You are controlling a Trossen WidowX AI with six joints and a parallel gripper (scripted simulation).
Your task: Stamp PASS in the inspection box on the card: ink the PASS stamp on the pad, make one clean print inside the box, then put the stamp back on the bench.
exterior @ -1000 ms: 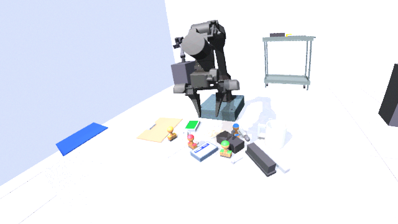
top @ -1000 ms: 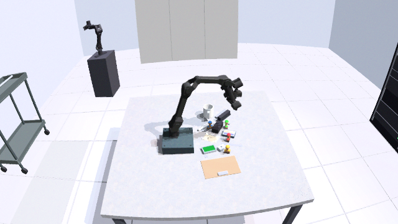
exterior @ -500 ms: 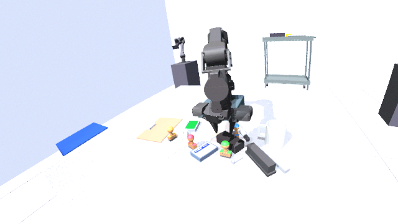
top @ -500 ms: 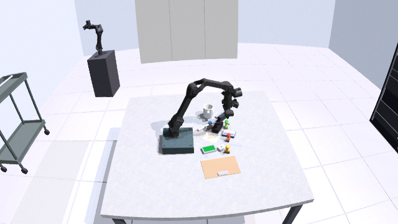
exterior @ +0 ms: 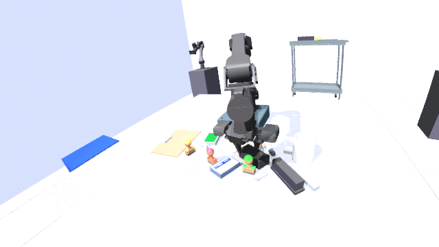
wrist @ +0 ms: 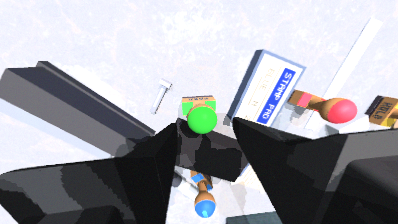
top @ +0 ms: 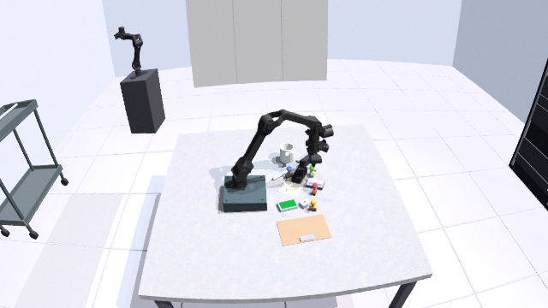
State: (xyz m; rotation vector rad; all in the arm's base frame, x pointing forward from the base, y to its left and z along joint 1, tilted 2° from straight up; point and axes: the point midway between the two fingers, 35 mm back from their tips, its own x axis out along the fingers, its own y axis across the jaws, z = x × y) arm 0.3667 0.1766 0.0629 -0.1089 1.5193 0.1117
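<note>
My gripper tip is now 10 mm short of the bolt, 50 mm to the right of it and 70 mm above it. Also, from my gripper tip: blue-and-white stamp pad box 20 mm ahead, 80 mm to the right, 60 mm below; then long black block 20 mm behind, 120 mm to the left, 60 mm below; then black box 70 mm behind, 20 mm to the right, 60 mm below.
</note>
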